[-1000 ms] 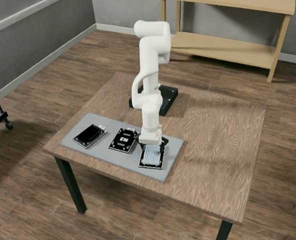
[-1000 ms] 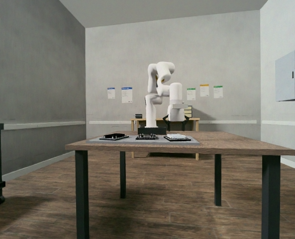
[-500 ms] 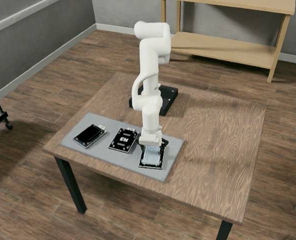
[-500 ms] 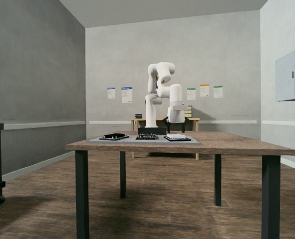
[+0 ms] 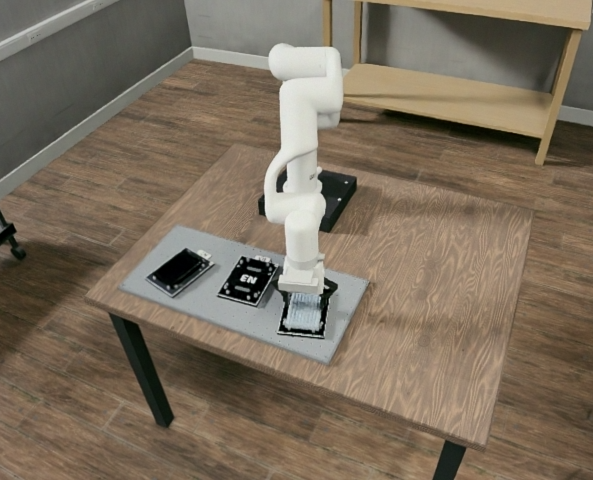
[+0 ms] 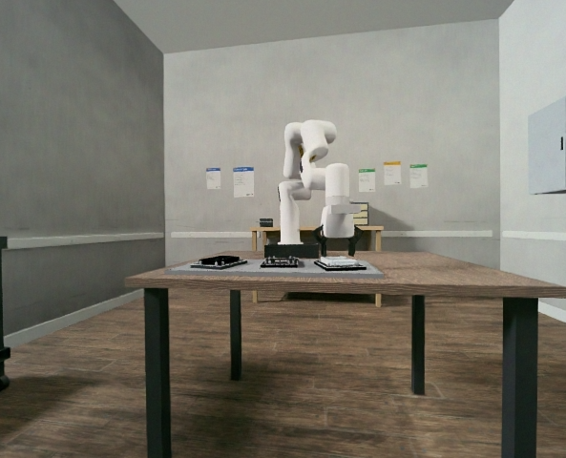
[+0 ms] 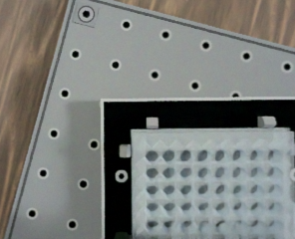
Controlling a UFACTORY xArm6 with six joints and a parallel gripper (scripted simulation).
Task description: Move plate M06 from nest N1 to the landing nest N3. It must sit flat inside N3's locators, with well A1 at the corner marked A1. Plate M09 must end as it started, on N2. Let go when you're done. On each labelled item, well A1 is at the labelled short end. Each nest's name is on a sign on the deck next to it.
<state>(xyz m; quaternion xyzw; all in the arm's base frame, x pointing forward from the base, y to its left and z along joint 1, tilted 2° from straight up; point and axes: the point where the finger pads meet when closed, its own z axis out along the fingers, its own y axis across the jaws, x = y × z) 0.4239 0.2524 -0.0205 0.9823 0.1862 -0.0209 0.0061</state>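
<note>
Right now my hand is 30 mm above the white well plate. Round my hand: black plate: 390 mm to the right, 40 mm ahead, 20 mm below; then nest N3: 200 mm to the right, 40 mm below, 20 mm behind; then nest N1: 40 mm below.
</note>
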